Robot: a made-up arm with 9 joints. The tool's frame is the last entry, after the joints. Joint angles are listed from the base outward.
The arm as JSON. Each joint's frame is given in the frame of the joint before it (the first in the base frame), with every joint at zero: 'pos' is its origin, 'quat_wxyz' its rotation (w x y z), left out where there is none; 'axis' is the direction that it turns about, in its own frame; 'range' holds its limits. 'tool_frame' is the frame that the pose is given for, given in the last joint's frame.
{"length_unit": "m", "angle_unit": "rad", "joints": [
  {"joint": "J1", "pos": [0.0, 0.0, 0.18], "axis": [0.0, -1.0, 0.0], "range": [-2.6, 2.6]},
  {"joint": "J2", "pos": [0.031, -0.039, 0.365], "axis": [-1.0, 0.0, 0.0], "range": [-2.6, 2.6]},
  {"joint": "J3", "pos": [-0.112, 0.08, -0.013], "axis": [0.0, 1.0, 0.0], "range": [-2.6, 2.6]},
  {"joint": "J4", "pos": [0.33, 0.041, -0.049], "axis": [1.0, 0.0, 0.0], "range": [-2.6, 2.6]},
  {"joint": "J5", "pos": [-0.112, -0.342, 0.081], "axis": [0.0, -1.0, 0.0], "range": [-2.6, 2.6]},
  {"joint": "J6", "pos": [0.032, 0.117, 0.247], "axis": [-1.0, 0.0, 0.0], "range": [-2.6, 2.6]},
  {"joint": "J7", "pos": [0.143, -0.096, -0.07], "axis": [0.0, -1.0, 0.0], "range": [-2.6, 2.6]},
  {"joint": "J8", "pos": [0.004, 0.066, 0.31], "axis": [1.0, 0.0, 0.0], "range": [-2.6, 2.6]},
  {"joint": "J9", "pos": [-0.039, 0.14, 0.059], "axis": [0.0, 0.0, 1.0], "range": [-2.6, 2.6]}
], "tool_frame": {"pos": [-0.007, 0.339, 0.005]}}
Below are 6 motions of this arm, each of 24 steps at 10 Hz.
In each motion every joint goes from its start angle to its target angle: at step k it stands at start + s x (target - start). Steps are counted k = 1, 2, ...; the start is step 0. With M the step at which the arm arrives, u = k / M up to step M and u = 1 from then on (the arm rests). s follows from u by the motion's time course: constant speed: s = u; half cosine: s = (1 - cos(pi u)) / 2; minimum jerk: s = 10 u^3 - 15 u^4 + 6 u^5.
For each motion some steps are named. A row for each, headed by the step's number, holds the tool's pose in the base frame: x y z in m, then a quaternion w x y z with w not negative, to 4 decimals.
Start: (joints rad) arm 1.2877 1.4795 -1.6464 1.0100 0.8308 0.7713 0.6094 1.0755 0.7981
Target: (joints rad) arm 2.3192 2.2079 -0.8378 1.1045 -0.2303 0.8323 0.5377 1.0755 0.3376
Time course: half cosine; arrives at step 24
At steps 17, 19, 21, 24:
17: -0.2417 0.1666 -0.5250 0.3324 -0.8182 -0.4172 0.2146
19: -0.1571 0.2747 -0.5018 0.3910 -0.7921 -0.4547 0.1132
21: -0.1006 0.3448 -0.4650 0.4261 -0.7641 -0.4827 0.0406
24: -0.0704 0.3825 -0.4363 0.4439 -0.7441 -0.4993 -0.0017

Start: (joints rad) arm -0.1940 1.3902 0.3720 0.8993 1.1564 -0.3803 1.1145 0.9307 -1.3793
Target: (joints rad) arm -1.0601 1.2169 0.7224 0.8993 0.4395 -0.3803 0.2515 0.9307 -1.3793
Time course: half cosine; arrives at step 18
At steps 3, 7, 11, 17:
3: -0.3674 -0.0830 0.9617 0.7537 0.5695 -0.3240 -0.0517
7: 0.0479 -0.0207 1.1640 0.7933 0.4946 -0.1472 -0.3230
11: 0.6959 -0.0887 1.0406 0.7130 0.3102 0.1009 -0.6206
17: 1.0794 -0.3030 0.5546 0.5090 0.0793 0.2997 -0.8030

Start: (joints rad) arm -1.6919 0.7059 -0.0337 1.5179 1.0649 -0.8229 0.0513 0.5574 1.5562
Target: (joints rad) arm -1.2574 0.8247 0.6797 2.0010 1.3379 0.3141 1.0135 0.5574 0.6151
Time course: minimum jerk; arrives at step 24
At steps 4, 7, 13, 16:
4: 0.0610 -0.3682 0.6152 0.7995 0.3788 -0.4563 0.0955
7: 0.0822 -0.2470 0.6857 0.8576 0.2974 -0.4108 0.0859
13: 0.1566 0.1836 0.6341 0.9535 -0.0605 -0.2939 0.0291
16: 0.1709 0.2984 0.4726 0.9330 -0.2470 -0.2618 0.0027

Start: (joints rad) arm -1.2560 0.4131 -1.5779 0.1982 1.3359 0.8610 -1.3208 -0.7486 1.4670
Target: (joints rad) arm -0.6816 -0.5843 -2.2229 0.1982 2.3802 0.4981 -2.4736 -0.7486 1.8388
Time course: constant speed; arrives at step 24
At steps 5, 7, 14, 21, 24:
5: -0.1161 0.0037 0.7094 0.8794 -0.2072 0.0448 0.4262
7: -0.1773 -0.0121 0.6656 0.8837 -0.1941 -0.0198 0.4254
14: -0.3028 -0.0114 0.4335 0.8540 -0.2185 -0.2316 0.4114
21: -0.2583 0.0456 0.2057 0.7918 -0.3254 -0.3735 0.3573
24: -0.2033 0.0719 0.1421 0.7677 -0.3815 -0.4047 0.3182

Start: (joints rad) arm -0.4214 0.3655 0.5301 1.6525 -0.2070 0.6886 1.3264 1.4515 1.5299
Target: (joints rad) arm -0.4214 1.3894 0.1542 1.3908 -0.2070 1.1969 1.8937 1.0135 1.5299
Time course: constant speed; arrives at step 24
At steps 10, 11, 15, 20, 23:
10: -0.3538 -0.4904 0.3242 0.4163 0.1709 -0.5412 0.7104
11: -0.3372 -0.5215 0.3291 0.3986 0.1565 -0.5187 0.7400
15: -0.2521 -0.6453 0.3696 0.3144 0.1010 -0.4252 0.8427
20: -0.1024 -0.7774 0.4692 0.1830 0.0413 -0.3050 0.9337
23: 0.0086 -0.8307 0.5525 0.0935 0.0139 -0.2340 0.9676

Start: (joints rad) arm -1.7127 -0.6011 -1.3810 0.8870 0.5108 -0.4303 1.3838 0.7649 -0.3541
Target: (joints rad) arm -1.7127 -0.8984 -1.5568 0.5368 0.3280 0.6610 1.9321 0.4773 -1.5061
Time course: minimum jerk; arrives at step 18
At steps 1, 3, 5, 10, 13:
1: -0.0058 0.1060 0.4251 0.2530 0.4137 -0.8036 -0.3452
3: 0.0081 0.1110 0.4281 0.2626 0.4091 -0.8012 -0.3490
5: 0.0484 0.1244 0.4315 0.2882 0.3939 -0.7952 -0.3597
10: 0.1905 0.1370 0.3648 0.3699 0.3021 -0.7872 -0.3901
13: 0.2076 0.0980 0.3104 0.4020 0.2524 -0.7909 -0.3863

